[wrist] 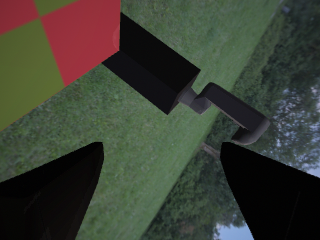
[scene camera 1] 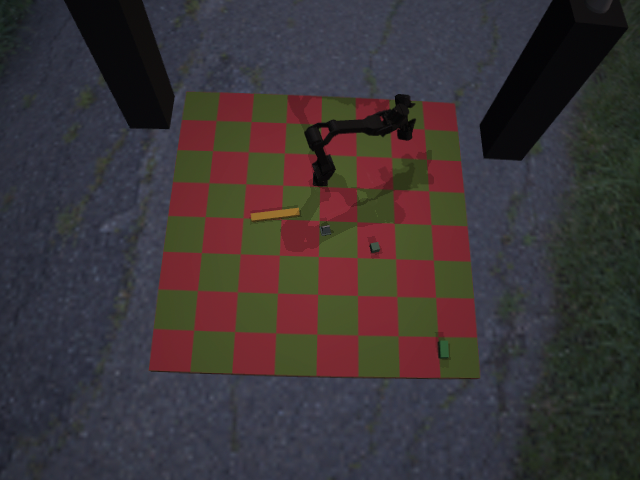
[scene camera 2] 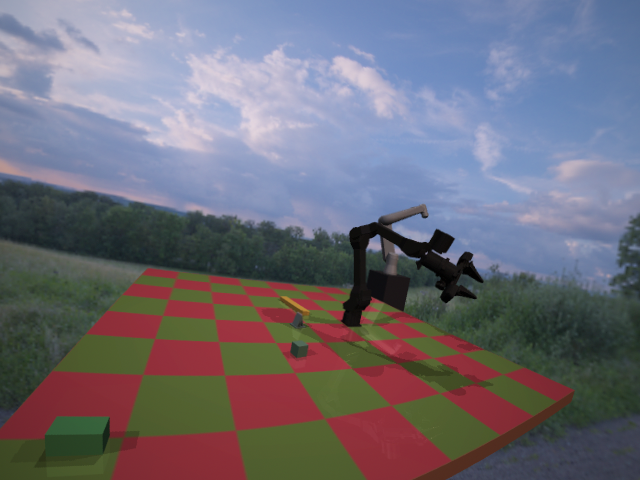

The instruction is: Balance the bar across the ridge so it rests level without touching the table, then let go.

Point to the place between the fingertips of the gripper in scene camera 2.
479,290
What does the gripper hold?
Nothing.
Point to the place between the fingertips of the gripper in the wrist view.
162,149
